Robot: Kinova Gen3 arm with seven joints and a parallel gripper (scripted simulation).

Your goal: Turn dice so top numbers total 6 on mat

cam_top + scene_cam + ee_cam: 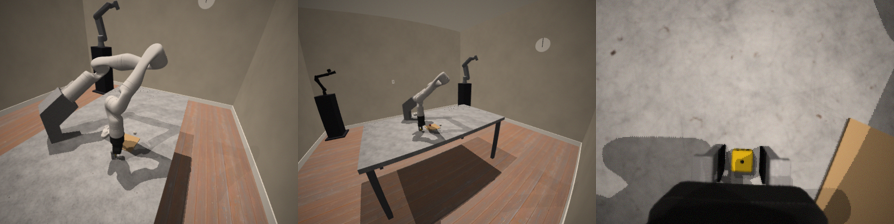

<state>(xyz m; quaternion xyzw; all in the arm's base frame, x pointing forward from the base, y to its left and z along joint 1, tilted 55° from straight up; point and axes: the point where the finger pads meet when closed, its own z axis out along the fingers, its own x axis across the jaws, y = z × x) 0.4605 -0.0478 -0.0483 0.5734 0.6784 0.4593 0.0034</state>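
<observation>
The yellow die is 1 cm below my hand. From my hand the other things lie so: tan mat: 14 cm to the left, 2 cm below; white die: 24 cm to the left, 1 cm below; red die: 5 cm behind, 13 cm to the left, 1 cm below.
</observation>
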